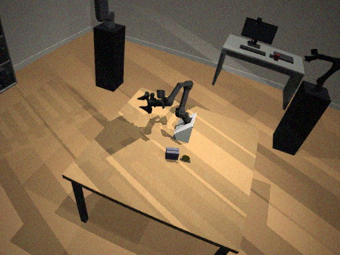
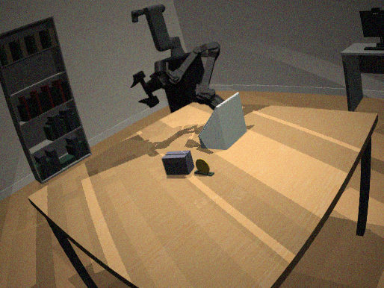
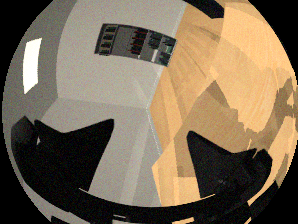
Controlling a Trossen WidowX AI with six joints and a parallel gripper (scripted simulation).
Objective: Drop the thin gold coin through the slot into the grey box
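The thin gold coin is 51 cm to the left of my gripper tip, 24 cm below it and 16 cm ahead of it.
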